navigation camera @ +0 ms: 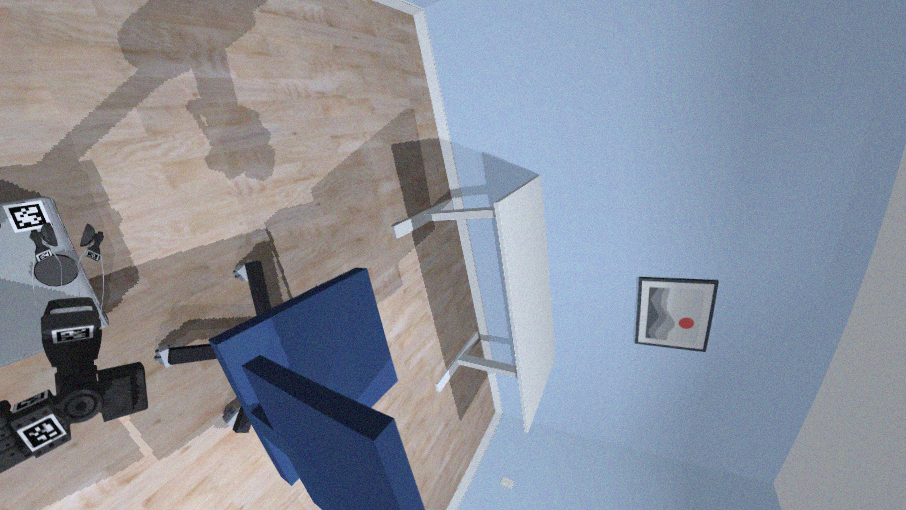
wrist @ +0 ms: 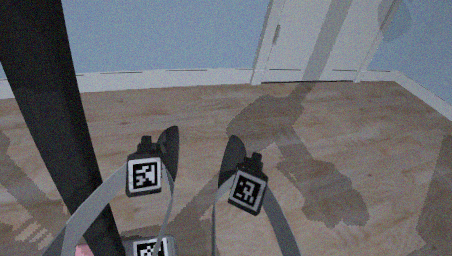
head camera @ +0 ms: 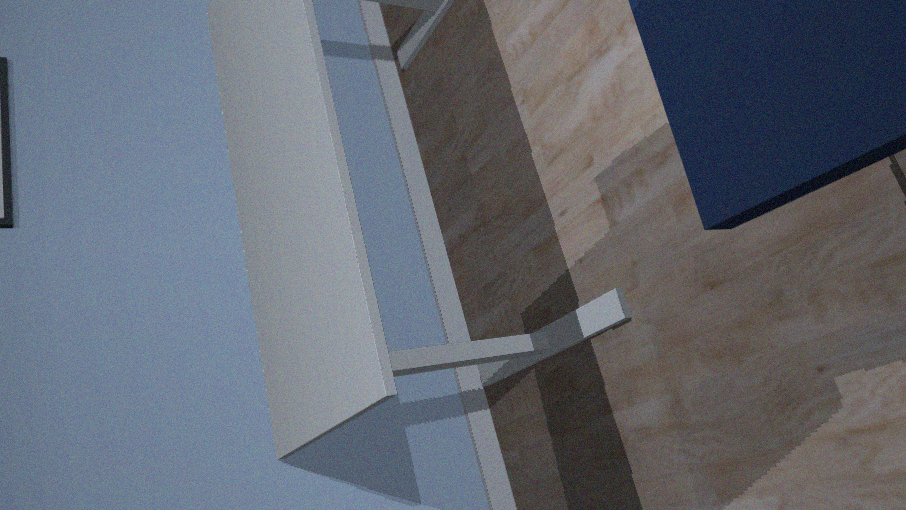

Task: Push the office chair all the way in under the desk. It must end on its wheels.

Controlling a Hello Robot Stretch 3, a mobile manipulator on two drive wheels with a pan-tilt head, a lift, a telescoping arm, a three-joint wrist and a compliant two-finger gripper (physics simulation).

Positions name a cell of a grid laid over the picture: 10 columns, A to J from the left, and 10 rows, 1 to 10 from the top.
Note:
In view: the gripper (navigation camera: A5), a dark blue chair seat (head camera: I3), a white desk (head camera: D8), a white door (wrist: G2) and a framed picture (navigation camera: H7).
The dark blue chair seat is seen too in the navigation camera view (navigation camera: D8). The gripper shows as well in the wrist view (wrist: E6). The white desk also shows in the navigation camera view (navigation camera: F5).

